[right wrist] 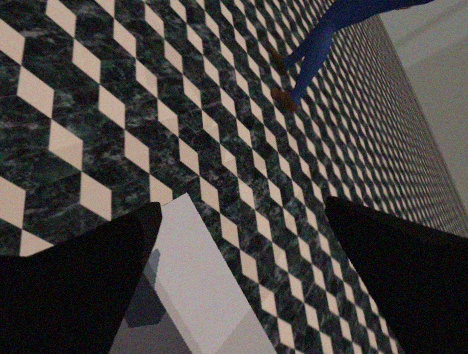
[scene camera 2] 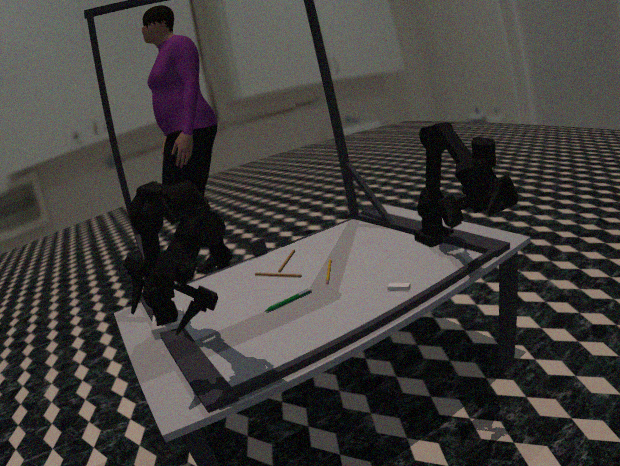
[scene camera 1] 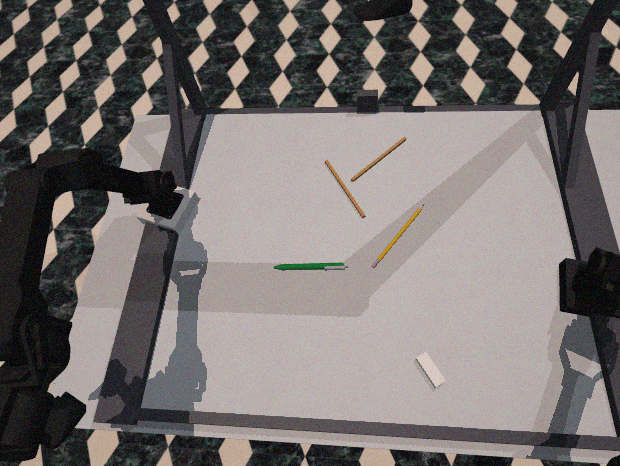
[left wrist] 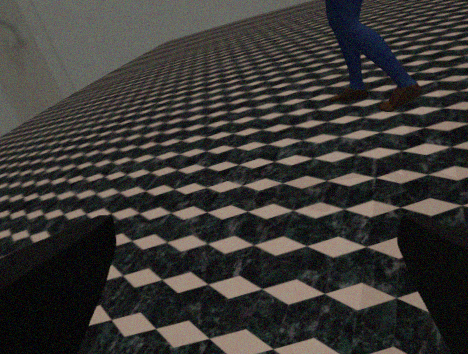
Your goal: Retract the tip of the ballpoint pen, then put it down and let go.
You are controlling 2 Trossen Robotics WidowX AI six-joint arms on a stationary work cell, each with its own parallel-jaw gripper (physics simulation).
The left gripper shows in scene camera 2 and in the left wrist view; in the right wrist view it is out of frame, in scene camera 1 it is out of frame. One and the same spot on the left gripper: (left wrist: 59, 280) is (scene camera 2: 490, 200).
